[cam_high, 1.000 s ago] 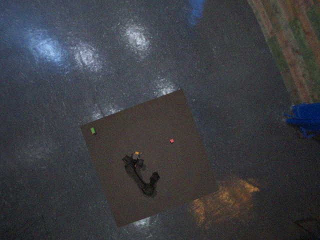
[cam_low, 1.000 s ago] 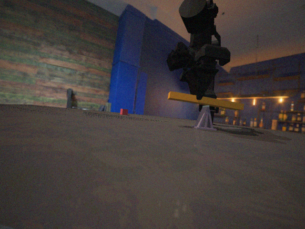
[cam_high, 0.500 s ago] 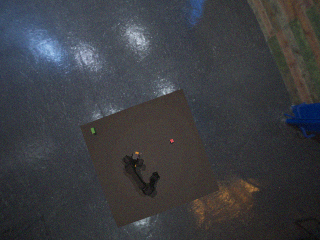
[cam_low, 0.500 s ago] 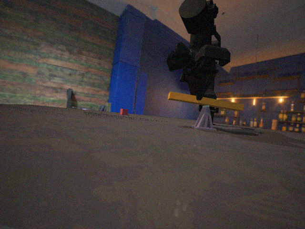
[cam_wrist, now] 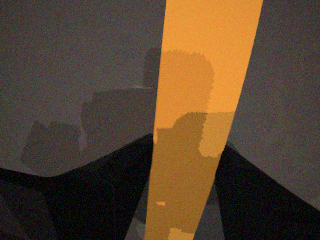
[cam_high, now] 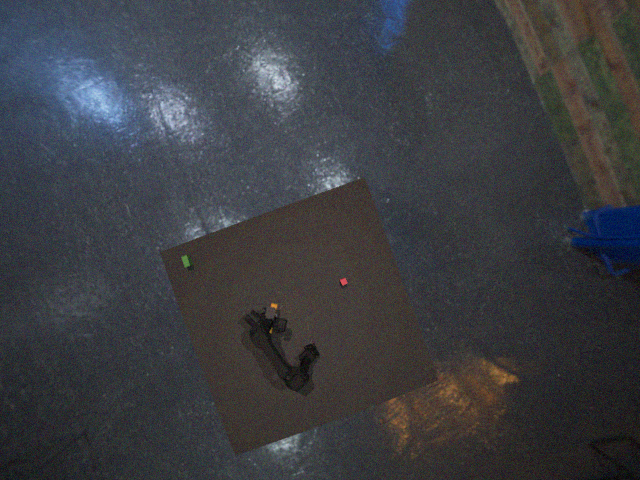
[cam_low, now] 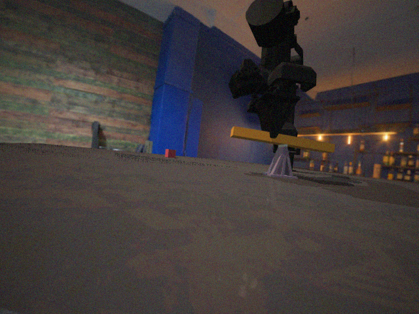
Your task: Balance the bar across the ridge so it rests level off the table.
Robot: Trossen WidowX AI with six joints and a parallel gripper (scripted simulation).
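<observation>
Now: gripper tip 20 mm to the right of the yellow bar and 20 mm past it. From my gripper tip the other things lie so: red block 440 mm to the right, 50 mm below, 40 mm ahead; then green block 460 mm ahead, 370 mm to the left, 50 mm below.
</observation>
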